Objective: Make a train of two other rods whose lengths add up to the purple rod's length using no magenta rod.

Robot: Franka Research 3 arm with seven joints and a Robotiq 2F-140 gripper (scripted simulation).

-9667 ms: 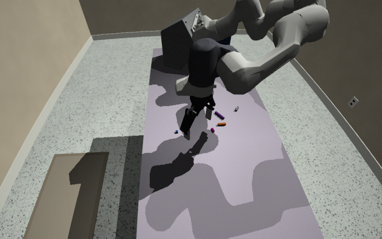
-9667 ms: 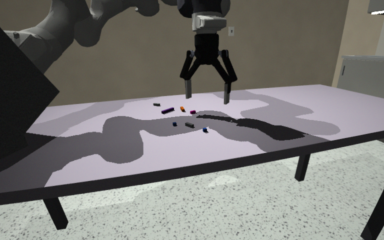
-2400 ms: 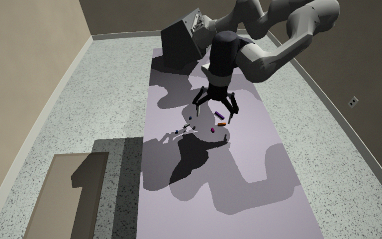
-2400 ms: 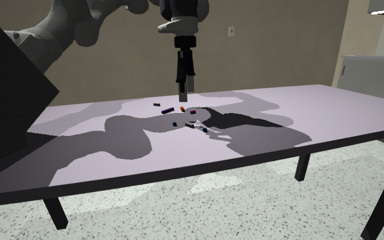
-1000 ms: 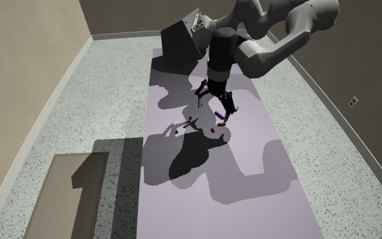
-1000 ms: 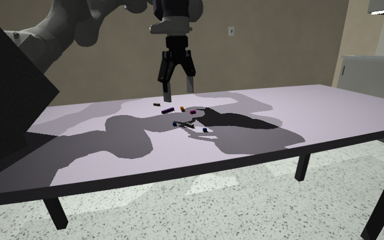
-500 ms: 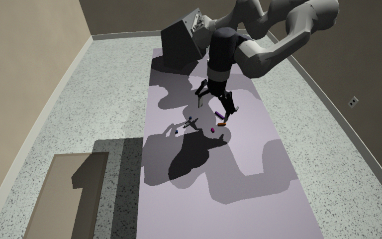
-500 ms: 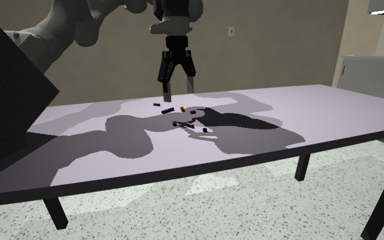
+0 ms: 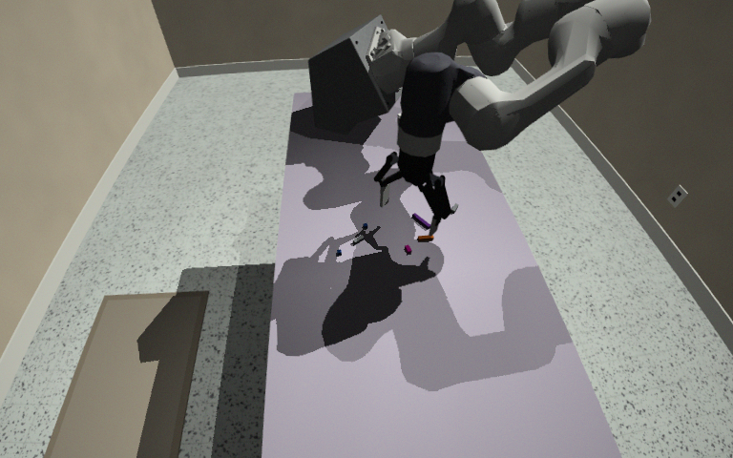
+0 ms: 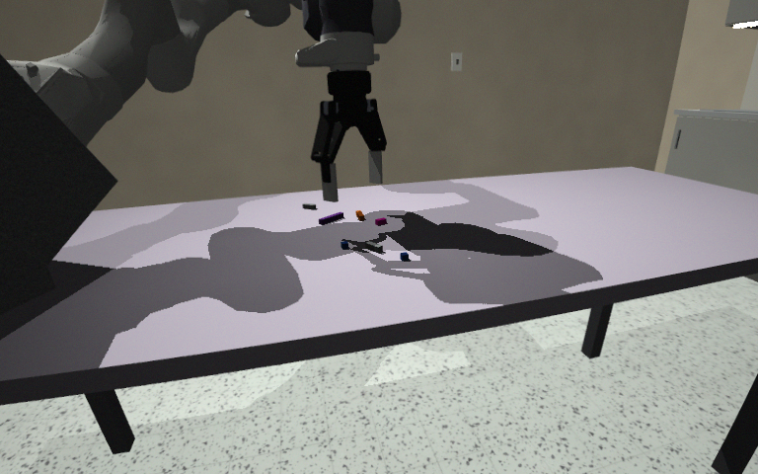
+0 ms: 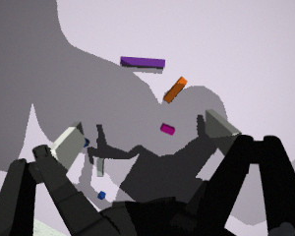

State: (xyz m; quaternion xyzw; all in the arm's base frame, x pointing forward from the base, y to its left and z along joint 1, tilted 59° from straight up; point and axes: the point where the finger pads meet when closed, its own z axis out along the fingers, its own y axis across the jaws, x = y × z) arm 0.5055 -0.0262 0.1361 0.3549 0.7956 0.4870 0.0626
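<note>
Right now my hand is 80 mm above the purple rod, 50 mm past it and 40 mm to the right of it. Round my hand: orange rod 80 mm below, 50 mm to the left, 10 mm ahead; magenta rod 80 mm below, 50 mm ahead, 10 mm to the left.
</note>
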